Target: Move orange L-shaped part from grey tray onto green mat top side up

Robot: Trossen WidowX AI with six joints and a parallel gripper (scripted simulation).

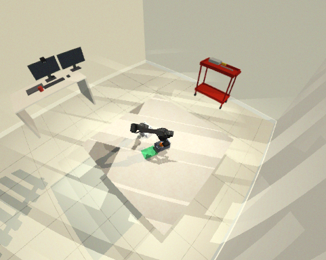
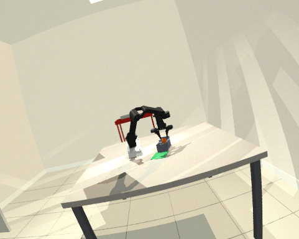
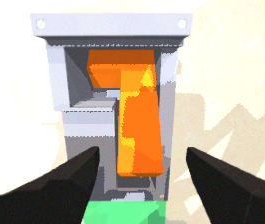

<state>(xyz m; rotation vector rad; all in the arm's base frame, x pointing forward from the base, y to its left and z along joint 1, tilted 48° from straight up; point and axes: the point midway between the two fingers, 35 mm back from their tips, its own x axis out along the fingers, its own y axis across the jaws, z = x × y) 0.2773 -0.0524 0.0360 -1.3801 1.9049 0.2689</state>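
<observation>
Right now my gripper tip is 5 cm above the orange L-shaped part and 4 cm to the right of it. Also, from my gripper tip: green mat: 12 cm to the right, 11 cm below, 8 cm behind.
</observation>
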